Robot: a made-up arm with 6 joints.
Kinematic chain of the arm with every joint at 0, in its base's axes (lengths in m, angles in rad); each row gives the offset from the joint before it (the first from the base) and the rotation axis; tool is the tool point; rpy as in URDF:
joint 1: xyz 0 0 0.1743 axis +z
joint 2: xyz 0 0 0 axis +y
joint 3: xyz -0.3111 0 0.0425 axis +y
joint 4: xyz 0.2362 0 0.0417 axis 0.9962 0 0.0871
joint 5: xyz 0 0 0 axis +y
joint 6: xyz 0.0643 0 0.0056 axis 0.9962 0 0.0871
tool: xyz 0 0 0 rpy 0 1.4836 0
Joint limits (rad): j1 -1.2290..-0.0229 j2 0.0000..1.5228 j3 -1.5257..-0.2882 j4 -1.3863..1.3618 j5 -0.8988..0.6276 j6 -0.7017..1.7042
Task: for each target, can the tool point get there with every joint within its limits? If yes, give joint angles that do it. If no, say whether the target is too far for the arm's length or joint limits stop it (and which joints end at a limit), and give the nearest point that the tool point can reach.
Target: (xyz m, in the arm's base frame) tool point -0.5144 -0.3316 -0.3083
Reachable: no: too far | nearest point 0.0183 -0.1560 0.2243 | short by 0.773 m
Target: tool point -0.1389 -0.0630 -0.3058
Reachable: no: joint limits stop it (at a limit: joint 1, joint 2, joint 3, joint 5) | nearest point 0.0312 -0.1316 0.2159 | short by 0.553 m
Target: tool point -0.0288 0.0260 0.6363
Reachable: yes | joints -0.7188 0.6431 -1.4114 0.2880 0.0328 1.0494
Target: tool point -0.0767 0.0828 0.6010
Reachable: yes | joints -0.5915 0.4428 -1.2477 -0.9161 -0.5326 1.4583
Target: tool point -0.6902 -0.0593 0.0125
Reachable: no: too far | nearest point -0.3933 -0.0012 0.4927 | short by 0.568 m
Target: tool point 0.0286 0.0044 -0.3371
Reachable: no: joint limits stop it (at a limit: joint 1, joint 2, joint 3) | nearest point 0.1328 -0.0025 0.2144 | short by 0.561 m
